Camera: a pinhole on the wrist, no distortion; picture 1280 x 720 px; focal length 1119.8 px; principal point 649.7 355.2 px. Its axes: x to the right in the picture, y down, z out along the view. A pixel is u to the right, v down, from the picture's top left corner.
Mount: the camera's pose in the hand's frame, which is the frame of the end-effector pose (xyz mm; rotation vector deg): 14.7 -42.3 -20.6 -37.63 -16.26 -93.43
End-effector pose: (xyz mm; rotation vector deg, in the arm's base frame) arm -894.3 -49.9 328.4 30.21 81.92 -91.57
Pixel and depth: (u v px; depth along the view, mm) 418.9 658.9 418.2
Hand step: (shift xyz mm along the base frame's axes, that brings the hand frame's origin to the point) 135.7 -292.7 -256.3
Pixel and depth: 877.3 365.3 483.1
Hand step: 146.8 -432.9 -82.2
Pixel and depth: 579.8 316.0 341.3
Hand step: 147.4 -247.9 -102.3
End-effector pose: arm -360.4 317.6 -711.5 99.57 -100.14 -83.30
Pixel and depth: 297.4 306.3 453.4
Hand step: -423.9 -56.9 77.9
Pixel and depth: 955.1 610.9 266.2
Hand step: -223.2 -27.7 -138.3
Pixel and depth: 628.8 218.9 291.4
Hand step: -254.5 20.1 -25.5
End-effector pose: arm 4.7 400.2 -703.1 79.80 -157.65 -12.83
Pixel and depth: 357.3 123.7 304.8
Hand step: -199.3 108.6 -160.0
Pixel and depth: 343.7 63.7 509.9
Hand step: -344.4 234.8 -276.3
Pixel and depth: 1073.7 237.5 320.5
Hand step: -96.8 7.7 -304.2
